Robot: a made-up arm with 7 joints. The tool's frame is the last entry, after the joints. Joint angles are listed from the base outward. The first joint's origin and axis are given. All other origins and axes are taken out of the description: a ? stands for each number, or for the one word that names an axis. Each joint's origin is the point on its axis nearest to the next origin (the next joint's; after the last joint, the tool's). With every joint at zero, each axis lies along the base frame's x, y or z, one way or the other. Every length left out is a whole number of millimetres.
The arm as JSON. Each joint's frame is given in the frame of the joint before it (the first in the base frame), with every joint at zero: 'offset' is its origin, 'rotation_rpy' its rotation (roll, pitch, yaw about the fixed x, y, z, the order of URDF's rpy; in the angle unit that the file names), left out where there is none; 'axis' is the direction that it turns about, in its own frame. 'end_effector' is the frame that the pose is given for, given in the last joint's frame.
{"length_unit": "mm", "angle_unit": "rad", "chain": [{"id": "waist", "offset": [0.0, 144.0, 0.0], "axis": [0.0, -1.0, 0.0]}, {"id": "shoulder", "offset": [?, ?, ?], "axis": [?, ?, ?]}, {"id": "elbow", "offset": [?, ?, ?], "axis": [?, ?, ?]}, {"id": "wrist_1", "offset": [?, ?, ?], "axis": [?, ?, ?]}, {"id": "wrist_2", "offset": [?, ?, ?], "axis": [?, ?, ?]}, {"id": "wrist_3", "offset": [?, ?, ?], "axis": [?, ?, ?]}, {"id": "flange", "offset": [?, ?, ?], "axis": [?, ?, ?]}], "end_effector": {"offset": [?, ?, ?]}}
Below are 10 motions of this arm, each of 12 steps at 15 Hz.
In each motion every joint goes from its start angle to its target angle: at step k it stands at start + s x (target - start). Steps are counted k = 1, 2, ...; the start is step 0. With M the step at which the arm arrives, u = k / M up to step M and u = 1 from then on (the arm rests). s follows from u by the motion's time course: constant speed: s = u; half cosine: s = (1 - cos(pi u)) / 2; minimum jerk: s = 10 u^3 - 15 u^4 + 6 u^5.
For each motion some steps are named. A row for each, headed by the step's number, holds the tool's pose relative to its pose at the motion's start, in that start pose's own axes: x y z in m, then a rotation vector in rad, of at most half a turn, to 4 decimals.
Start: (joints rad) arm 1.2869 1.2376 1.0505 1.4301 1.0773 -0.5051 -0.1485
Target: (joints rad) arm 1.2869 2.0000 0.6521 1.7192 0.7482 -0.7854 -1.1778
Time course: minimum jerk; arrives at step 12
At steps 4, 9, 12:
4: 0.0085 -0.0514 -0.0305 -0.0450 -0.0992 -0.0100
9: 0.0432 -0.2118 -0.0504 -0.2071 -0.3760 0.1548
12: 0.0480 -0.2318 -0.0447 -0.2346 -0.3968 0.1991

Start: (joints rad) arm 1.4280 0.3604 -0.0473 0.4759 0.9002 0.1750 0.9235
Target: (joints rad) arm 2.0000 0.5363 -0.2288 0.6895 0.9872 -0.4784 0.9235
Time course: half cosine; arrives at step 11
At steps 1, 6, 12:
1: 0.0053 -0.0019 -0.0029 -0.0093 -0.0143 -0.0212
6: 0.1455 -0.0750 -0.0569 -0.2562 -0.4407 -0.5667
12: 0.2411 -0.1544 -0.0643 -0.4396 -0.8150 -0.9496

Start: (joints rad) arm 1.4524 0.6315 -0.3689 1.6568 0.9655 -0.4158 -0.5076
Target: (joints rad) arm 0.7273 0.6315 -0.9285 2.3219 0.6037 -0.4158 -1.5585
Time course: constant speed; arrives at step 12
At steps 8, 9, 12:
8: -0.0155 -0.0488 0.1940 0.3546 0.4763 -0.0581
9: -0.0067 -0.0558 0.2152 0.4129 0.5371 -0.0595
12: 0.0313 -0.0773 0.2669 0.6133 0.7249 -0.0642

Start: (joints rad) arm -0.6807 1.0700 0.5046 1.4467 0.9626 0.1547 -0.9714
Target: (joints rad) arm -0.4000 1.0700 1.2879 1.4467 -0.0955 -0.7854 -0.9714
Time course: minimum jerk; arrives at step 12
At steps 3, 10, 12:
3: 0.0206 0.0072 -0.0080 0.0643 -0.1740 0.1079
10: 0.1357 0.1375 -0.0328 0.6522 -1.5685 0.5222
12: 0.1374 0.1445 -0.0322 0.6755 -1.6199 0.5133

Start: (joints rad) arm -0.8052 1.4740 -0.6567 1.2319 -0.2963 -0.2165 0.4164
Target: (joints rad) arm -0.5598 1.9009 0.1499 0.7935 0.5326 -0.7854 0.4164
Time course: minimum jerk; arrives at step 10
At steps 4, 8, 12:
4: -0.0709 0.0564 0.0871 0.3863 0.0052 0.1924
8: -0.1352 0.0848 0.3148 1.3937 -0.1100 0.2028
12: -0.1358 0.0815 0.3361 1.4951 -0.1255 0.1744

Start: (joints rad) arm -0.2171 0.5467 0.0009 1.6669 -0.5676 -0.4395 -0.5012
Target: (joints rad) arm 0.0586 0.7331 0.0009 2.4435 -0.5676 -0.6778 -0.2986
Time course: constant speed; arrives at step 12
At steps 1, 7, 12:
1: 0.0101 0.0092 -0.0156 0.0242 -0.0936 0.0064
7: 0.0875 0.0689 -0.0757 0.1362 -0.6686 -0.0074
12: 0.1599 0.1146 -0.0794 0.1926 -1.1550 -0.0878

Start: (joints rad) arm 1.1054 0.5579 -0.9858 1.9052 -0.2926 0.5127 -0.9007
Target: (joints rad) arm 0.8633 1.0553 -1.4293 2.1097 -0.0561 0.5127 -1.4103
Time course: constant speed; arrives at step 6
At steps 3, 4, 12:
3: -0.0263 0.0204 0.0798 -0.1197 0.0649 -0.0689
4: -0.0325 0.0331 0.1058 -0.1638 0.1005 -0.0963
12: -0.0395 0.0665 0.1539 -0.2538 0.1892 -0.1652

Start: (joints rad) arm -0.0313 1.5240 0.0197 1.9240 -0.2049 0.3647 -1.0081
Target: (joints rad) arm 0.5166 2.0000 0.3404 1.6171 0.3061 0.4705 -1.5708
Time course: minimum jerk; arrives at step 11
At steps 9, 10, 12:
9: -0.0569 0.2108 -0.1740 1.2457 0.2489 -0.3100
10: -0.0566 0.2231 -0.1768 1.2987 0.2588 -0.3173
12: -0.0565 0.2252 -0.1773 1.3078 0.2605 -0.3185

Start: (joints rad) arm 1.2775 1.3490 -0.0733 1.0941 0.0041 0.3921 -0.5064
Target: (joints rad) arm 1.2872 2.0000 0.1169 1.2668 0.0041 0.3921 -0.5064
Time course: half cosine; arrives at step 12
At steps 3, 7, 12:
3: 0.0042 0.0371 -0.0153 0.0910 -0.0372 -0.0255
7: 0.0354 0.1611 -0.0396 0.3832 -0.1827 -0.1174
12: 0.0750 0.2500 -0.0306 0.5968 -0.3167 -0.1981

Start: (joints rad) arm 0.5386 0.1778 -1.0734 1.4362 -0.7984 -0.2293 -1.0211
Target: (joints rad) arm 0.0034 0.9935 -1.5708 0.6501 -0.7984 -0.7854 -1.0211
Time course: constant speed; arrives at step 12
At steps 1, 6, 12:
1: -0.0099 0.0037 0.0436 -0.1361 0.0389 0.0018
6: -0.0130 0.1025 0.2575 -0.8170 0.2821 0.0782
12: 0.0550 0.3635 0.3826 -1.6147 0.6582 0.2543

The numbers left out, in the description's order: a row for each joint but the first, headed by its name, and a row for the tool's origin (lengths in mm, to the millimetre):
shoulder: xyz 0.0 0.0 0.0, axis 1.0 0.0 0.0
elbow: xyz 0.0 0.0 -252.0, axis 0.0 0.0 1.0
wrist_1: xyz 0.0 0.0 0.0, axis 0.0 -1.0 0.0
wrist_2: xyz 0.0 0.0 -235.0, axis 0.0 0.0 1.0
wrist_3: xyz 0.0 0.0 0.0, axis 0.0 1.0 0.0
flange: xyz 0.0 0.0 0.0, axis -1.0 0.0 0.0
tool: xyz 0.0 0.0 0.0

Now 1 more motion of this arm.
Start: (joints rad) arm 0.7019 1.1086 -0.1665 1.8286 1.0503 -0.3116 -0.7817
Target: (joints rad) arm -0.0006 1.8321 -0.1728 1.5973 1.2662 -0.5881 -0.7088
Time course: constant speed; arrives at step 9
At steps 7, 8, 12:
7: 0.0002 0.0898 -0.0039 -0.1079 0.1895 -0.5409
8: 0.0018 0.0949 -0.0081 -0.1458 0.2095 -0.6090
12: 0.0027 0.0978 -0.0130 -0.1897 0.2281 -0.6733

